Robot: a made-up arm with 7 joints.
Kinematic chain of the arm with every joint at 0, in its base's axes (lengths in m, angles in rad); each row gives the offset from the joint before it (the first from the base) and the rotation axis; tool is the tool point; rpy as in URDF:
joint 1: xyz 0 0 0.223 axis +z
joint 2: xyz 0 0 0 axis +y
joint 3: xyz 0 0 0.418 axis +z
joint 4: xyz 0.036 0 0 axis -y
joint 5: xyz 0.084 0 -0.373 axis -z
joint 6: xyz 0 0 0 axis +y
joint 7: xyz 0.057 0 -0.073 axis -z
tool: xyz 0 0 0 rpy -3.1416 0 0
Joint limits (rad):
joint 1: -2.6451..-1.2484
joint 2: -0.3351..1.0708
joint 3: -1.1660..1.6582
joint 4: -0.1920..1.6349
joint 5: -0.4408..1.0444
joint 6: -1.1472..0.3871
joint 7: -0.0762..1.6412
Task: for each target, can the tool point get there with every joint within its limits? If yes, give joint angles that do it. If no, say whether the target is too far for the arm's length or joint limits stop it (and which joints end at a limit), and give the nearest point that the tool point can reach.
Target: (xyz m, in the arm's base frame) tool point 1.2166 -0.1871 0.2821
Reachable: no: too far | nearest point 0.6172 -0.2731 0.3581 | short by 0.610 m
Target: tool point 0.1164 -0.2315 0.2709
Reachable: yes | joints -1.6433 -0.1600 0.6328 0.2090 0.4775 -0.0315 0.2867
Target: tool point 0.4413 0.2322 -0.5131
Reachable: no: joint limits stop it (at a limit: joint 1, joint 2, joint 6) | nearest point 0.2684 -0.1061 0.0137 | short by 0.650 m
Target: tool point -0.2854 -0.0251 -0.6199
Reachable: no: joint limits stop it (at a limit: joint 1, joint 2, joint 6) | nearest point -0.3146 -0.1076 -0.0767 | short by 0.550 m
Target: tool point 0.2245 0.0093 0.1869
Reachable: yes | joints -1.3989 0.5722 1.3700 0.1482 -0.0293 0.2019 1.0787
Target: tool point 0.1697 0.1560 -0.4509
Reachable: no: joint limits stop it (at a limit: joint 1, joint 2, joint 6) | nearest point 0.1509 -0.1121 -0.0112 | short by 0.515 m
